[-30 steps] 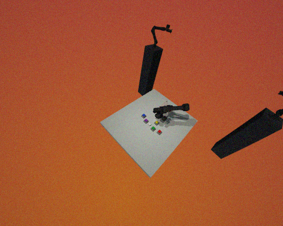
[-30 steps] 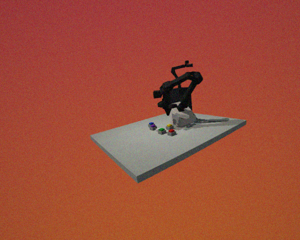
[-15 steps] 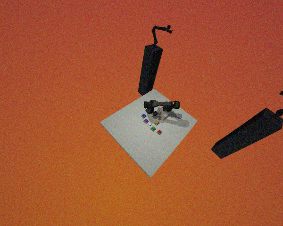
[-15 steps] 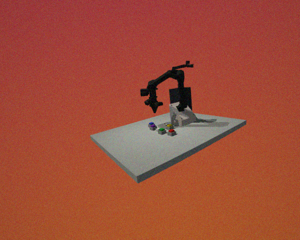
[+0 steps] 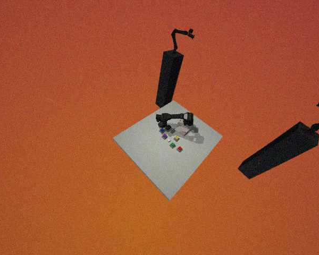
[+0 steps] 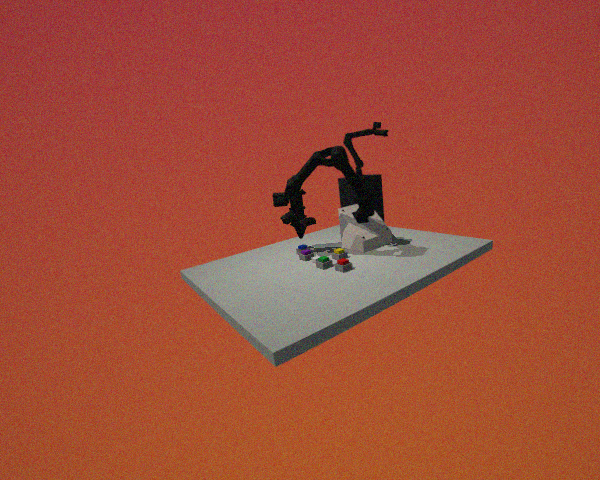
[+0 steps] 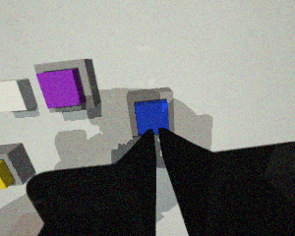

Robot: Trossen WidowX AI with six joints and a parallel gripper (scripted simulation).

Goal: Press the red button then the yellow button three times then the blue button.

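The blue button lies 40 mm below my gripper tip. Also, from my gripper tip: white block 150 mm to the left, 70 mm below, 20 mm ahead; purple button 80 mm to the left, 40 mm below, 30 mm ahead; yellow button 190 mm to the left, 70 mm behind, 40 mm below.
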